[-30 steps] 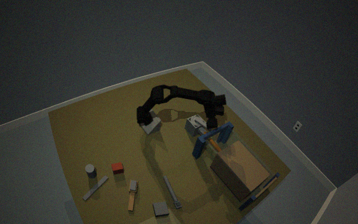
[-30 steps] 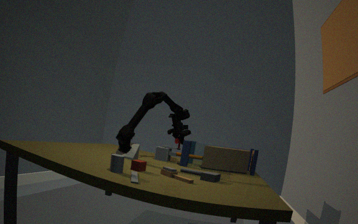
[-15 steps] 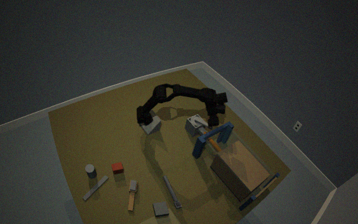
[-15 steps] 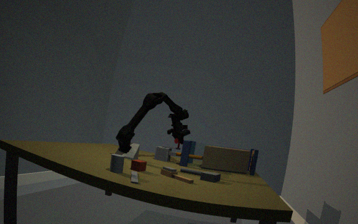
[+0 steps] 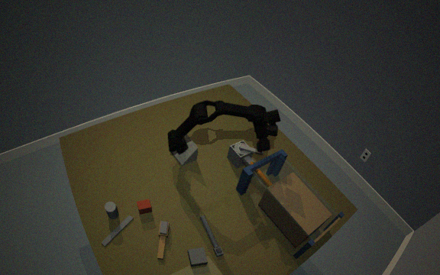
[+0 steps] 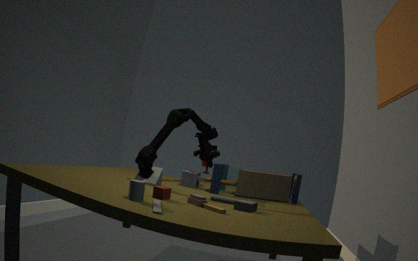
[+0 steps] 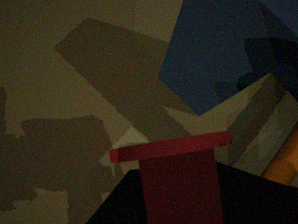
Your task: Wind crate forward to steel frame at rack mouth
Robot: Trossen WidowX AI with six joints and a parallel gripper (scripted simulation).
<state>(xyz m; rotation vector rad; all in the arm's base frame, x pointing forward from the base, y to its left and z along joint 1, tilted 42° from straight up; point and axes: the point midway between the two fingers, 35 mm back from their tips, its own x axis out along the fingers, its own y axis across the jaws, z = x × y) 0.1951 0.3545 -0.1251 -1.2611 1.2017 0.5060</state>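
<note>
The grey crank handle is 40 mm to the right of my gripper tip, 30 mm below it and 30 mm behind it. The rest, counted from my gripper tip: grey block 540 mm to the right, 360 mm ahead, 120 mm below; then grey winch 100 mm to the right, 100 mm below, 90 mm behind; then red grip 10 mm to the right, 10 mm behind.
</note>
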